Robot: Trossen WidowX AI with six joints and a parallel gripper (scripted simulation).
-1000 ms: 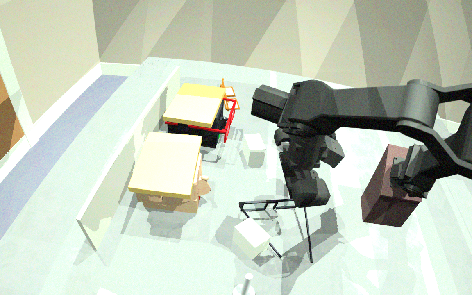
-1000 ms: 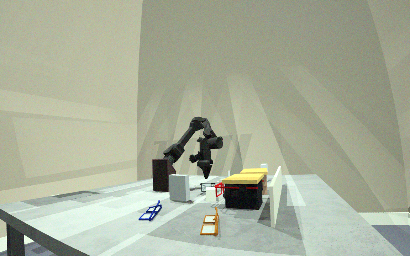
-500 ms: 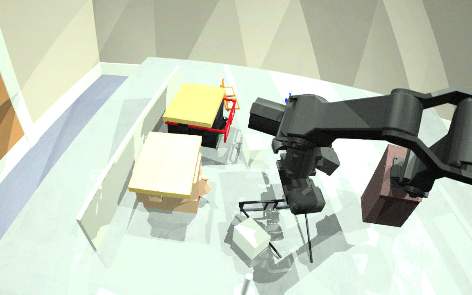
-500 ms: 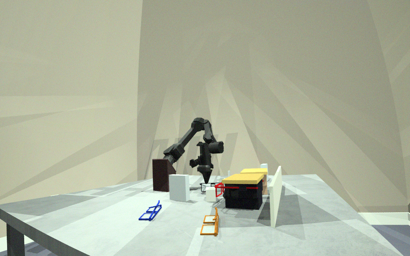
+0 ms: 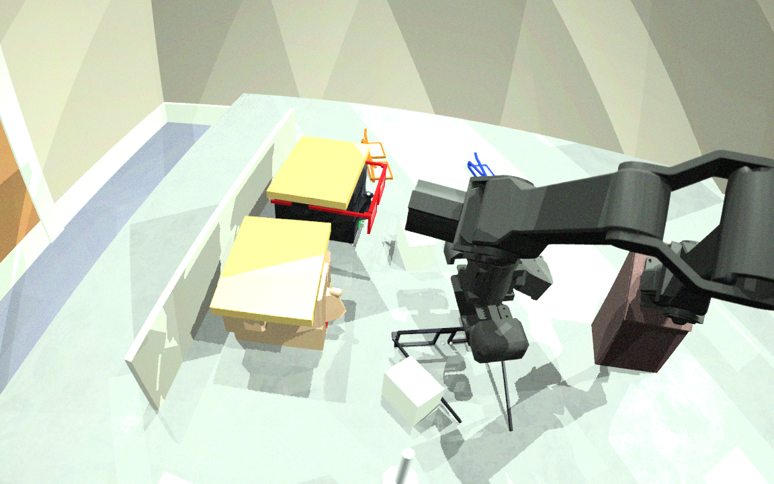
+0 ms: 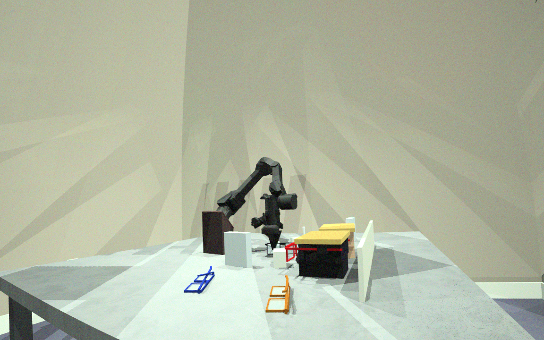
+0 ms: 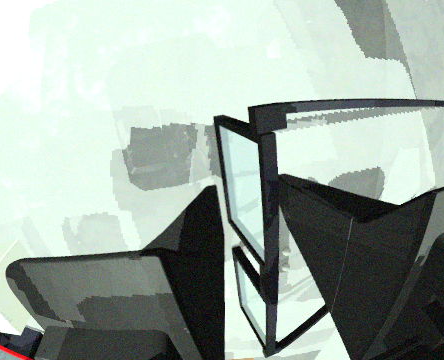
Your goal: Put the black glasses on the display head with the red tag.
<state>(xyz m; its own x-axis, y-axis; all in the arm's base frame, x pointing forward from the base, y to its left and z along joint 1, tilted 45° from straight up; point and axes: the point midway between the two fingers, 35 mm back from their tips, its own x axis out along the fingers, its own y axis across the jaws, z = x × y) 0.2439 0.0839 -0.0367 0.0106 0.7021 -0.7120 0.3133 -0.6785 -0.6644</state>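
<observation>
My gripper tip is now 220 mm to the right of the white peg and 50 mm short of it. Also, from my gripper tip: white wall panel (370 mm ahead, 90 mm to the right, 30 mm above); tan display head (230 mm ahead, 40 mm above, 20 mm to the left); black display head (240 mm ahead, 200 mm to the right, 40 mm above).
</observation>
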